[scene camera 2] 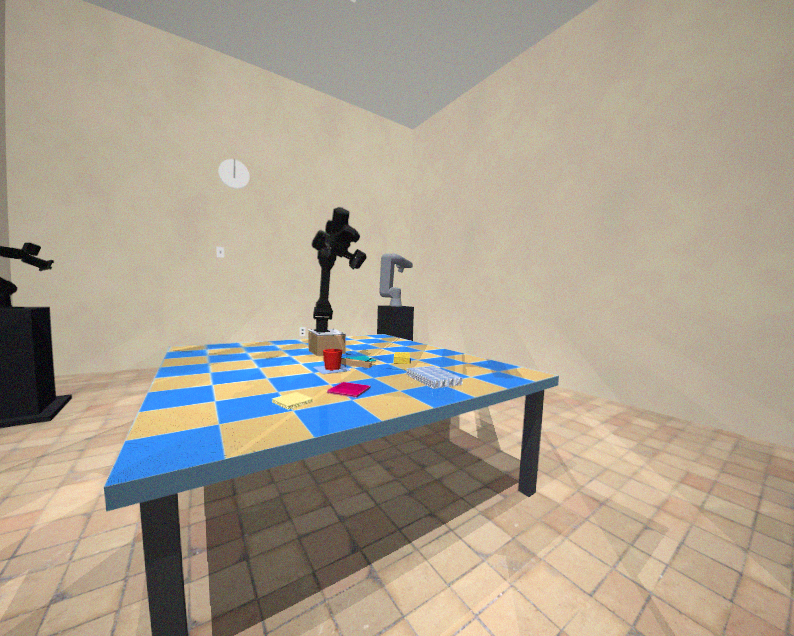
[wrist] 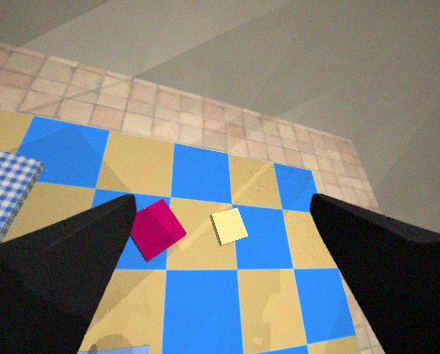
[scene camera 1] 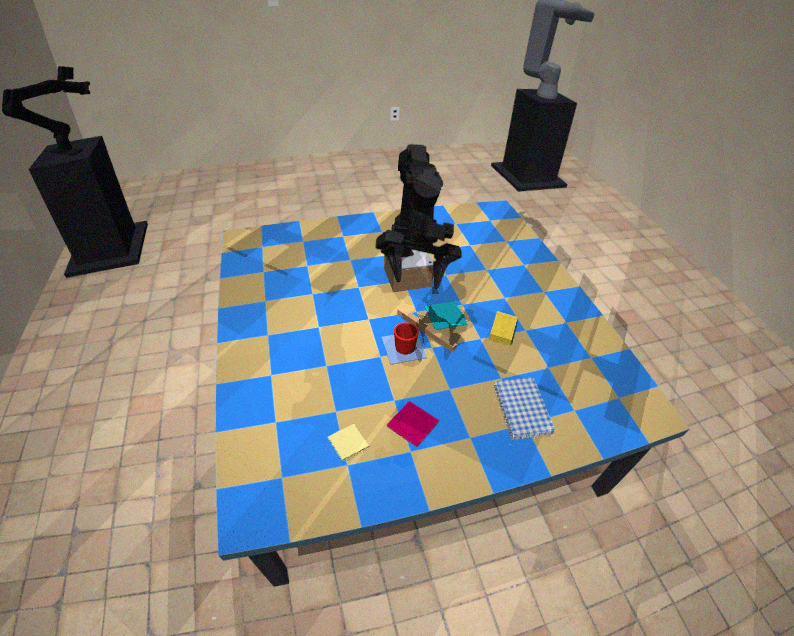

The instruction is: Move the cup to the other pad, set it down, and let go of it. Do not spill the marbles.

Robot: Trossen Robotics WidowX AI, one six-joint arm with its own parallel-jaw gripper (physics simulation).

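Places are measured from the arm's base along level axes (x ahead, y left, z up), in millimetres.
Pixels of known places: gripper, fingertip midpoint: (scene camera 2: 342, 262) (wrist: 224, 202) (scene camera 1: 418, 285); arm's base, origin of the base link: (scene camera 2: 321, 330).
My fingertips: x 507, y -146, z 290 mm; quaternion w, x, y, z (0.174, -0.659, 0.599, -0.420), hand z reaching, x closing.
Note:
For each thing: its top centre in the pictures, then the offset to it from my fingertips. "pt": a spot on its surface instead.
- red cup, middle of its top: (scene camera 1: 406, 331) (scene camera 2: 332, 350) 166 mm back, 49 mm left, 321 mm down
- pale blue pad, surface spot: (scene camera 1: 395, 357) pt 135 mm back, 8 mm left, 393 mm down
- magenta pad, middle of its top: (wrist: 156, 227) (scene camera 1: 413, 422) (scene camera 2: 349, 387) 96 mm ahead, 16 mm right, 388 mm down
- wooden bar, surface spot: (scene camera 1: 442, 336) pt 161 mm back, 168 mm left, 374 mm down
- teal piece, surface spot: (scene camera 1: 446, 314) pt 266 mm back, 227 mm left, 393 mm down
- yellow block, middle of its top: (scene camera 1: 504, 324) (scene camera 2: 401, 354) 148 mm back, 376 mm left, 366 mm down
- checked cloth-like slab, middle of its top: (scene camera 1: 524, 404) (scene camera 2: 433, 372) 143 mm ahead, 291 mm left, 371 mm down
- pale yellow square, surface spot: (wrist: 229, 226) (scene camera 1: 348, 439) pt 101 mm ahead, 191 mm right, 386 mm down
The red cup (scene camera 1: 406, 338) (scene camera 2: 332, 359) stands upright on a pale blue pad (scene camera 1: 395, 357) (scene camera 2: 341, 370). Part of this pad (wrist: 122, 350) shows at the bottom edge of the wrist view, where the cup does not show. No marbles can be made out. A magenta pad (scene camera 1: 412, 423) (scene camera 2: 349, 389) (wrist: 157, 230) with a faint ring lies flat nearer the table's front. My gripper (scene camera 1: 418, 286) (wrist: 224, 202) is open with nothing between its fingers. It is raised above the table, behind the cup as seen in scene camera 1.
A wooden bar (scene camera 1: 442, 336) lies close beside the cup, with a teal piece (scene camera 1: 446, 314) behind it. A yellow block (scene camera 1: 503, 327), a checked cloth-like slab (scene camera 1: 523, 407) (wrist: 15, 185) and a pale yellow square (scene camera 1: 347, 441) (wrist: 229, 226) lie on the table. A brown box (scene camera 2: 326, 343) stands at my base.

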